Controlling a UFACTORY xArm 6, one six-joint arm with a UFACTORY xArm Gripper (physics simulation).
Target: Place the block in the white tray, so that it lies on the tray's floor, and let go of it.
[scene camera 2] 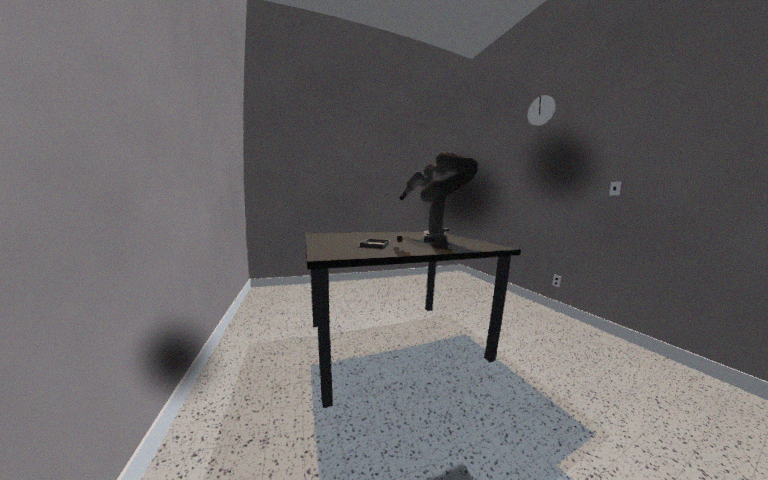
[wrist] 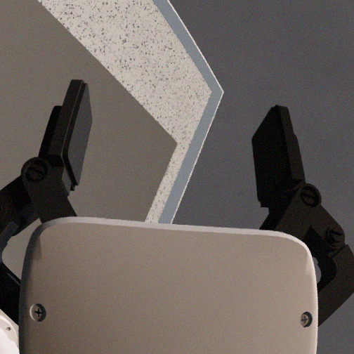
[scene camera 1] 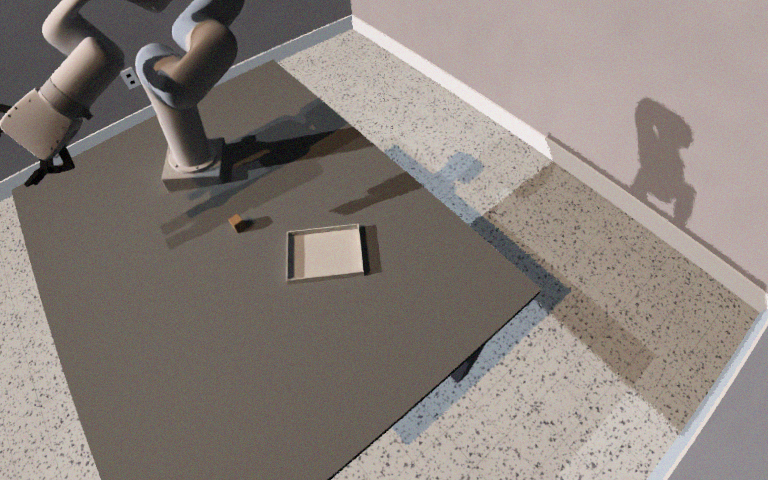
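Where they show: gripper, fingertip midpoint: (scene camera 2: 403, 194) (scene camera 1: 5, 168); arm's base at its link origin: (scene camera 2: 435, 233) (scene camera 1: 193, 157).
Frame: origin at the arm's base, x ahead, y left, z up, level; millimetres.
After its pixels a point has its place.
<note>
The small orange-brown block (scene camera 1: 236, 223) @[x 269, y 41, z -10 mm] (scene camera 2: 399, 238) @[x 262, y 56, z -25 mm] sits on the table between the arm's base and the white tray. The white tray (scene camera 1: 334, 254) @[x 444, y 215, z -40 mm] (scene camera 2: 374, 243) @[x 433, y 145, z -43 mm] lies flat on the table, to the right of the block in scene camera 1's view, and its floor is bare. My gripper (scene camera 2: 402, 196) @[x 164, y -291, z 271 mm] (wrist: 178, 108) is open and empty, high above the table. One black finger (scene camera 1: 35, 174) @[x 196, y -244, z 256 mm] shows at the left edge of scene camera 1's view; the other is cut off there. Block and tray do not show in the wrist view.
The arm's base (scene camera 1: 191, 177) @[x 71, y -22, z -2 mm] (scene camera 2: 435, 237) @[x 24, y 68, z -15 mm] stands on the brown table (scene camera 1: 198, 339) @[x 492, y -124, z -43 mm] (scene camera 2: 339, 238) @[x 644, y -48, z -43 mm], behind the block in scene camera 1's view. The tray's low walls rise around its floor. The arm's shadows fall across the table near the block. Walls stand beyond the table.
</note>
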